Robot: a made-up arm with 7 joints. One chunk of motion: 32 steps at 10 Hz.
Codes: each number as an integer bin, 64 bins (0 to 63) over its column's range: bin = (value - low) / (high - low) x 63, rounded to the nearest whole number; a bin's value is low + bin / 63 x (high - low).
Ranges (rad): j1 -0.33..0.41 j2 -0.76..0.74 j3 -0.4..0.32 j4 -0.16..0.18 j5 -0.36..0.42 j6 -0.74..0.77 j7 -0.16..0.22
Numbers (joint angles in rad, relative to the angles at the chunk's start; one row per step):
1: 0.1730 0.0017 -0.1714 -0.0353 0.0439 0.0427 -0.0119
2: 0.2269 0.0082 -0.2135 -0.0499 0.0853 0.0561 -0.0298
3: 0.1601 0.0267 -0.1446 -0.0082 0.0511 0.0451 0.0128
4: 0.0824 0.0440 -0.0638 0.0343 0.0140 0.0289 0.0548
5: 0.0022 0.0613 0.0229 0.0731 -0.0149 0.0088 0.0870
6: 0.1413 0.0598 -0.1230 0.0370 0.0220 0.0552 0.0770
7: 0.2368 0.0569 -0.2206 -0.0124 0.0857 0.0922 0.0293
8: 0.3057 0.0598 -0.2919 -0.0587 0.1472 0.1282 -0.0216
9: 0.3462 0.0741 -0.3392 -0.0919 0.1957 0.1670 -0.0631
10: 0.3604 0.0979 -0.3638 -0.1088 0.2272 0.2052 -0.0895
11: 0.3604 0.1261 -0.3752 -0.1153 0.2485 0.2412 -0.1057
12: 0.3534 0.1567 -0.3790 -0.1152 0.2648 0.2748 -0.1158
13: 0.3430 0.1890 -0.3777 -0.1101 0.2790 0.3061 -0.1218
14: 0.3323 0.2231 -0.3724 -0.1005 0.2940 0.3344 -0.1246
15: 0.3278 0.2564 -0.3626 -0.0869 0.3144 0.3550 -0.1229
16: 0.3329 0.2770 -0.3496 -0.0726 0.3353 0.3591 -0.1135
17: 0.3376 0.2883 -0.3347 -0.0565 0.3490 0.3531 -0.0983
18: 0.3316 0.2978 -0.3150 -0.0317 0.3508 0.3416 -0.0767
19: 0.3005 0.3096 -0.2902 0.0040 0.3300 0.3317 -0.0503
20: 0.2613 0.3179 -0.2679 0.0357 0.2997 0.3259 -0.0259
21: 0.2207 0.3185 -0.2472 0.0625 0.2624 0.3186 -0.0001
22: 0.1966 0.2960 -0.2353 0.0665 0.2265 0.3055 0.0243
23: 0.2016 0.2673 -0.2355 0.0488 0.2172 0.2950 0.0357
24: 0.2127 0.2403 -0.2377 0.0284 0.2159 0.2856 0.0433
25: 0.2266 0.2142 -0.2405 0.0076 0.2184 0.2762 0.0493
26: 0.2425 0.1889 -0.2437 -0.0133 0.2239 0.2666 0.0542
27: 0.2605 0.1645 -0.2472 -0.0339 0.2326 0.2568 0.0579
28: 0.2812 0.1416 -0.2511 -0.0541 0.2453 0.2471 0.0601
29: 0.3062 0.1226 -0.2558 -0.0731 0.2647 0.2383 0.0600
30: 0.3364 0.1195 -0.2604 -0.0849 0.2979 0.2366 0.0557
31: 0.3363 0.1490 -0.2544 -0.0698 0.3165 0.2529 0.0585
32: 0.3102 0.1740 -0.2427 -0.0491 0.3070 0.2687 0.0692
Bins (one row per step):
1: 43 32 20 23 33 33 25
2: 47 32 16 20 36 33 22
3: 42 33 22 28 33 33 29
4: 35 34 29 36 30 32 36
5: 28 34 37 43 28 31 41
6: 40 34 24 37 31 33 39
7: 48 34 16 27 36 35 31
8: 54 34 9 19 41 36 23
9: 58 35 5 13 45 38 16
10: 59 36 3 9 47 39 12
11: 59 37 2 8 49 41 9
12: 58 39 2 8 50 42 7
13: 57 40 2 9 52 44 6
14: 56 41 2 11 53 45 6
15: 56 43 3 14 54 46 6
16: 56 44 4 16 56 46 8
17: 57 44 6 19 57 46 10
18: 56 44 7 24 57 45 14
19: 54 45 10 30 56 45 18
20: 50 45 12 36 53 44 22
21: 47 45 13 41 50 44 27
22: 45 44 14 42 47 44 31
23: 45 43 14 39 47 43 32
24: 46 42 14 35 47 43 34
25: 47 41 14 31 47 42 35
26: 49 40 14 27 47 42 36
27: 50 39 13 23 48 42 36
28: 52 38 13 20 49 41 36
29: 54 37 13 16 50 41 36
30: 57 37 12 14 53 41 36
31: 57 38 13 17 55 41 36
32: 55 39 14 21 54 42 38

